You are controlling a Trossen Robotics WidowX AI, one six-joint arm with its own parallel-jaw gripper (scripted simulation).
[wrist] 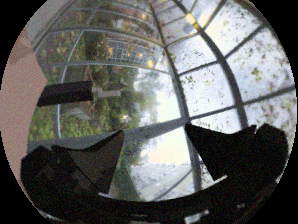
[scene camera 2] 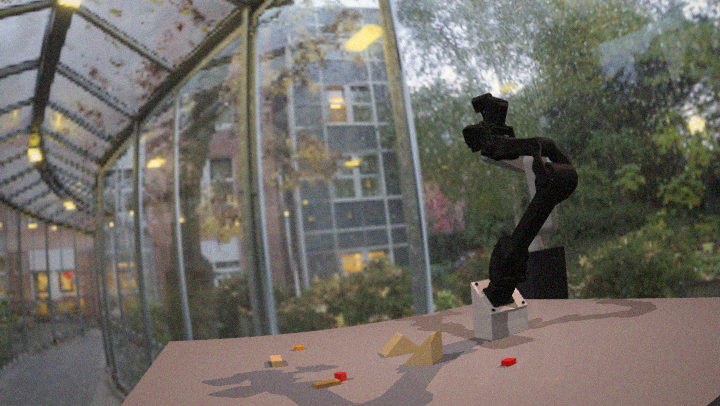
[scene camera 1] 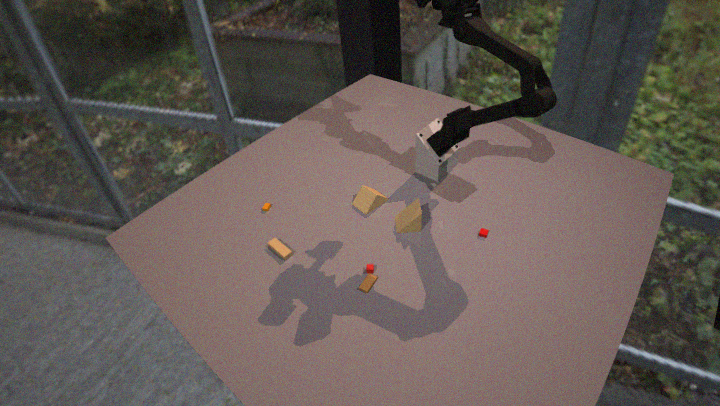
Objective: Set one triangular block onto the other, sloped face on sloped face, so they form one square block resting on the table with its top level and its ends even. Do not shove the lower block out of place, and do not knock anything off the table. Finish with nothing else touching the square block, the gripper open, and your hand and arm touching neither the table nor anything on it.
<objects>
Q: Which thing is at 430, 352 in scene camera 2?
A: A triangular block.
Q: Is my gripper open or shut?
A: Open.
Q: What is my gripper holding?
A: Nothing.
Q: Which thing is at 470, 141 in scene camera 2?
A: My gripper.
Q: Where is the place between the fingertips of my gripper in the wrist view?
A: At 155, 130
</objects>
